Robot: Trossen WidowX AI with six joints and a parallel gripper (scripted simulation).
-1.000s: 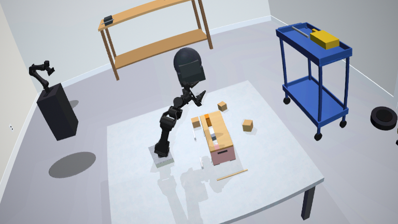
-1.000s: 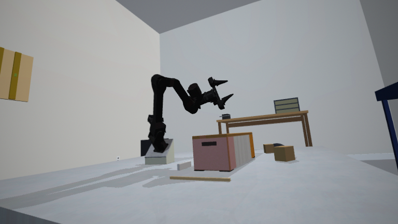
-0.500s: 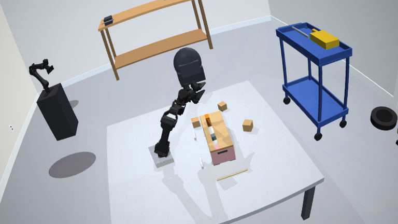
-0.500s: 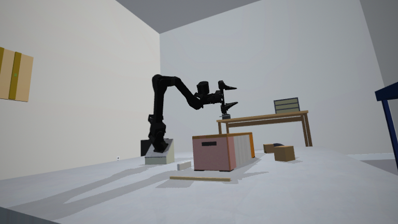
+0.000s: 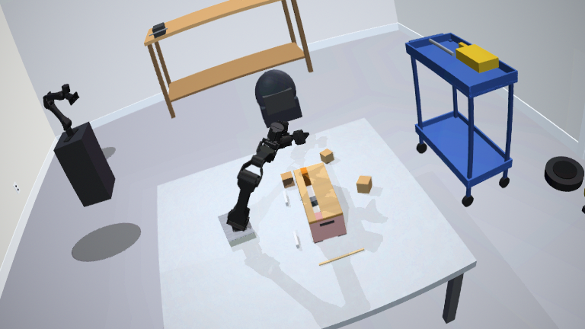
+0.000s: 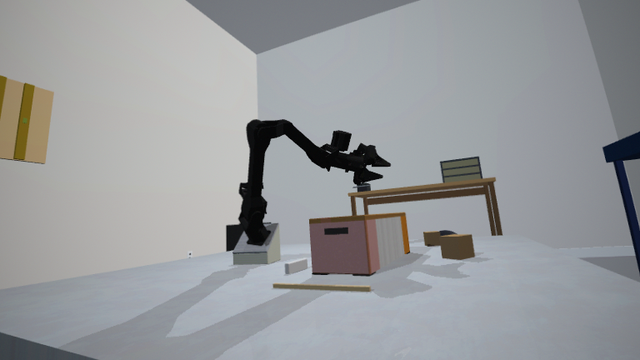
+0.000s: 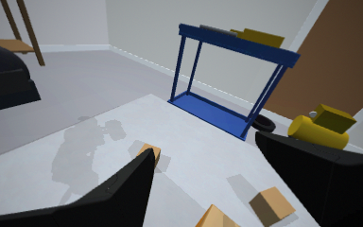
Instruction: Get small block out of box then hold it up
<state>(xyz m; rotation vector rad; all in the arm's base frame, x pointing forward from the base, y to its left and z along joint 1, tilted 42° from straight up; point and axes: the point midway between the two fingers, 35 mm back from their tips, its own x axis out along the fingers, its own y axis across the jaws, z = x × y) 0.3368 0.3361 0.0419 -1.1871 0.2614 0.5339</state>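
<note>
The box lies 6 cm behind my gripper tip, 23 cm to the right of it and 22 cm below it. The rest, counted from my gripper tip: thin wooden stick 2 cm behind, 55 cm to the right, 28 cm below; then grey block 5 cm behind, 24 cm to the right, 19 cm below.
</note>
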